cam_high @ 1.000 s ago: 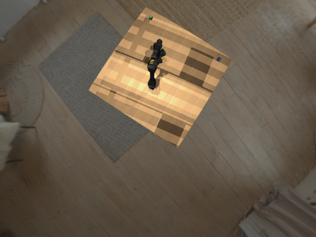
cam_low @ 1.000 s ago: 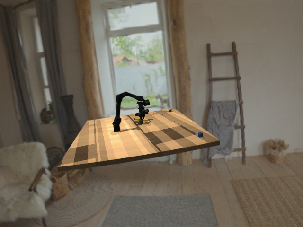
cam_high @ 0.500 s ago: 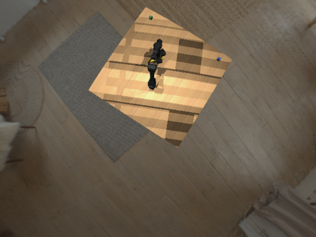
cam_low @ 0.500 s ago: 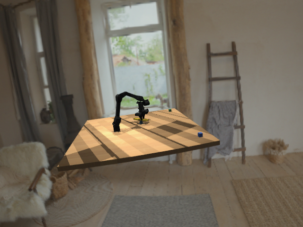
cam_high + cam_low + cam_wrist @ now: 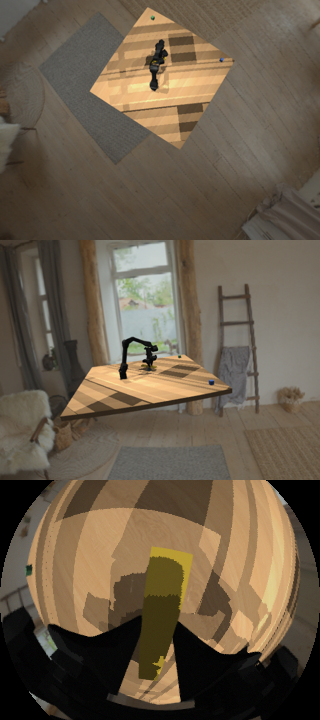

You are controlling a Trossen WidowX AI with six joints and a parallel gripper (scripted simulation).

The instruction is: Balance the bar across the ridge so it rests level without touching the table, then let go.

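Right now my gripper tip is 2 cm past the yellow bar and 2 cm to the right of it. From my gripper tip the other things lie so: blue cube: 43 cm ahead, 62 cm to the right, 3 cm below; then green cube: 43 cm ahead, 38 cm to the left, 3 cm below.
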